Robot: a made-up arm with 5 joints. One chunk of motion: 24 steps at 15 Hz.
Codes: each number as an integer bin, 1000 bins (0 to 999) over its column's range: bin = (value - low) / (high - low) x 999, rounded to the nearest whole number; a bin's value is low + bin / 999 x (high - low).
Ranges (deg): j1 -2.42..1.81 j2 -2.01..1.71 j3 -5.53..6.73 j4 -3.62..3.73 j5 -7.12..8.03
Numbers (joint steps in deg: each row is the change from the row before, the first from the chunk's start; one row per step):
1: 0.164 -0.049 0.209 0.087 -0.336
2: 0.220 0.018 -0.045 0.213 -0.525
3: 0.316 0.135 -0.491 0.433 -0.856
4: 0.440 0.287 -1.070 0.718 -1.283
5: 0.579 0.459 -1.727 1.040 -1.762
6: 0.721 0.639 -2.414 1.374 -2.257
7: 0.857 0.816 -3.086 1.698 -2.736
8: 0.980 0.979 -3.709 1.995 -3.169
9: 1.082 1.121 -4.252 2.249 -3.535
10: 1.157 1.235 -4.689 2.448 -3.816
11: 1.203 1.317 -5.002 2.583 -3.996
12: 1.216 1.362 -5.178 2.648 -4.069
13: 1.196 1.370 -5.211 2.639 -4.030
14: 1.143 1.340 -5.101 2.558 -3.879
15: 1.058 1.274 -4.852 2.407 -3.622
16: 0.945 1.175 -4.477 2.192 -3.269
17: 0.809 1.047 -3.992 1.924 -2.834
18: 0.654 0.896 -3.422 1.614 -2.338
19: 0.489 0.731 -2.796 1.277 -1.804
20: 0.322 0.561 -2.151 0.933 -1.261
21: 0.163 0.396 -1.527 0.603 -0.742
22: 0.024 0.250 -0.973 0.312 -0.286
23: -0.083 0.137 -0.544 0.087 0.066
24: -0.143 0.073 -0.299 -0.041 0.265
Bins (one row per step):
1: 610 527 468 504 447
2: 623 545 447 521 435
3: 646 576 411 551 413
4: 675 617 363 590 385
5: 708 663 310 633 353
6: 742 711 254 679 321
7: 774 759 199 723 289
8: 803 803 148 763 261
9: 827 841 104 798 236
10: 845 871 69 825 218
11: 856 893 43 843 206
12: 859 906 29 852 201
13: 854 908 26 851 204
14: 841 900 35 840 214
15: 821 882 55 819 231
16: 795 855 86 790 254
17: 763 821 125 754 283
18: 726 780 172 711 315
19: 687 736 223 666 351
20: 648 690 275 619 386
21: 610 646 326 574 421
22: 577 607 371 534 451
23: 552 577 406 504 474
24: 538 559 426 486 487

